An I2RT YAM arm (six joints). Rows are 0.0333 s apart.
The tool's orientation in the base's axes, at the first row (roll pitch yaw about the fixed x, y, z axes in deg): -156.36 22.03 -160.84
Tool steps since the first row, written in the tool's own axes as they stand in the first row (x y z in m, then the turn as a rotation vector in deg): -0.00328 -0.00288 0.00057 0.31 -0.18 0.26; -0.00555 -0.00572 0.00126 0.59 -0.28 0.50; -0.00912 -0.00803 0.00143 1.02 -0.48 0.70; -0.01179 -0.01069 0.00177 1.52 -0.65 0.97; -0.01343 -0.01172 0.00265 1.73 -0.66 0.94; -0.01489 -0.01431 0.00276 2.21 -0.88 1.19; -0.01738 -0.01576 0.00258 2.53 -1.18 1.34; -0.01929 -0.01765 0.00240 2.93 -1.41 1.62; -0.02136 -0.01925 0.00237 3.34 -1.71 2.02
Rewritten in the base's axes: 0.00359 -0.00179 0.00182 -0.12 -0.33 -0.27; 0.00634 -0.00388 0.00314 -0.24 -0.57 -0.54; 0.00991 -0.00495 0.00519 -0.50 -0.94 -0.80; 0.01283 -0.00666 0.00689 -0.79 -1.32 -1.15; 0.01483 -0.00734 0.00714 -0.98 -1.38 -1.20; 0.01657 -0.00929 0.00856 -1.25 -1.79 -1.51; 0.01889 -0.00981 0.01019 -1.42 -2.21 -1.65; 0.02079 -0.01091 0.01176 -1.60 -2.61 -1.95; 0.02284 -0.01174 0.01315 -1.73 -3.12 -2.33
